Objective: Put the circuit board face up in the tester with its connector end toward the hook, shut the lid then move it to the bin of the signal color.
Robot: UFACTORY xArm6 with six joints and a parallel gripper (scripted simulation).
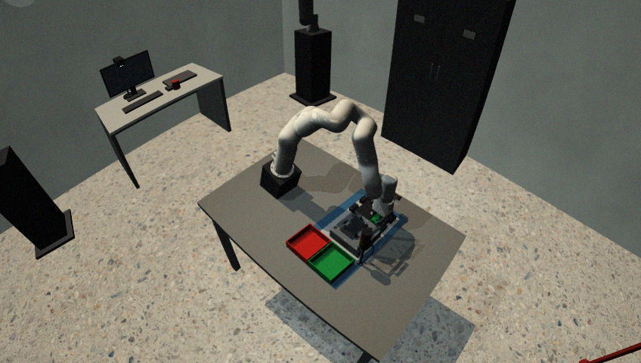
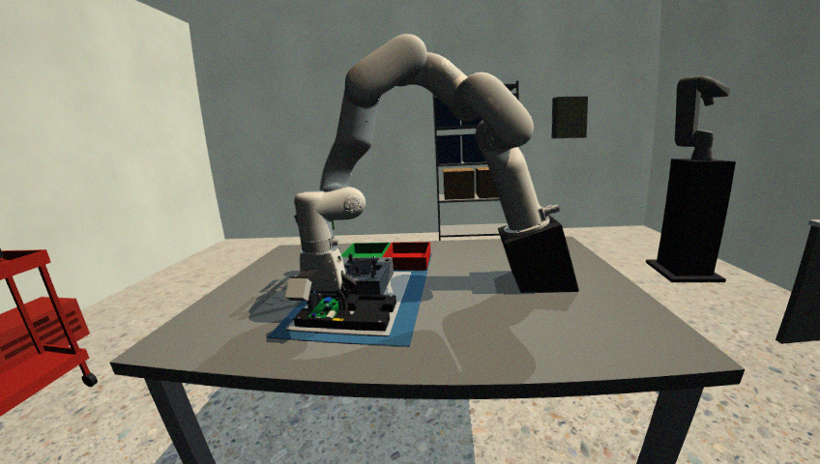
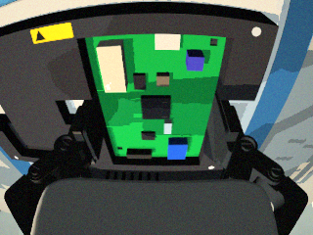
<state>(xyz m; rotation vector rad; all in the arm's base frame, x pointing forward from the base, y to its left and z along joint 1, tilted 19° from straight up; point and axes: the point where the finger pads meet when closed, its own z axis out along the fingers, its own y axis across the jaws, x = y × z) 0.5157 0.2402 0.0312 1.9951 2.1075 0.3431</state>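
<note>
The tester plate is 17 cm to the right of my hand, 5 cm above it and 3 cm behind it. From my hand the other things lie so: green circuit board (right at my hand); then tester lid (16 cm to the right, 16 cm above, 9 cm ahead); then black latch hook (12 cm to the right, 10 cm behind, 6 cm above).
</note>
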